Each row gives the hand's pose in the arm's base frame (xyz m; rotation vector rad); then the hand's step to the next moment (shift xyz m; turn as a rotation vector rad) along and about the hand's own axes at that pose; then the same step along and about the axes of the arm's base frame.
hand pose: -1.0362 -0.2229 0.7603 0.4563 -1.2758 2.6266
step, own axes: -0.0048 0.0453 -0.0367 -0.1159 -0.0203 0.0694
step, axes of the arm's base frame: -0.0160 0.0010 -0.0563 0.1278 -0.0461 0.0146
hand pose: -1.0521 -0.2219 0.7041 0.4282 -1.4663 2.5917
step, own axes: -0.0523 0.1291 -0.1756 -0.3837 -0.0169 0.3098
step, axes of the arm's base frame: -0.0144 0.0845 -0.2071 0.4247 -0.2470 0.0460
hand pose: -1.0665 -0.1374 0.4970 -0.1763 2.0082 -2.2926
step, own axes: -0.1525 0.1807 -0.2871 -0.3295 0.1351 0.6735
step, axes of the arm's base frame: 0.1076 0.2794 -0.2206 0.4223 -0.6316 -0.0559
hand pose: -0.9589 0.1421 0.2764 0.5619 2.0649 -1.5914
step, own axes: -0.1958 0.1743 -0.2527 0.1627 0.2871 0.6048
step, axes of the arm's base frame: 0.2296 0.2804 0.0352 0.1061 -0.5106 -0.4502
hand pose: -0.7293 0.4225 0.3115 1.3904 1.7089 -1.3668
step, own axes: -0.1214 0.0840 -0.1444 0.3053 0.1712 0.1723
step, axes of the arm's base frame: 0.1430 0.0832 0.1236 0.0305 -0.0514 -0.3855
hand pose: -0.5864 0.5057 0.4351 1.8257 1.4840 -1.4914
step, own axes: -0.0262 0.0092 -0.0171 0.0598 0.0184 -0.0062
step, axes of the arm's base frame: 0.0191 -0.0030 0.0262 0.0127 0.0270 -0.0554
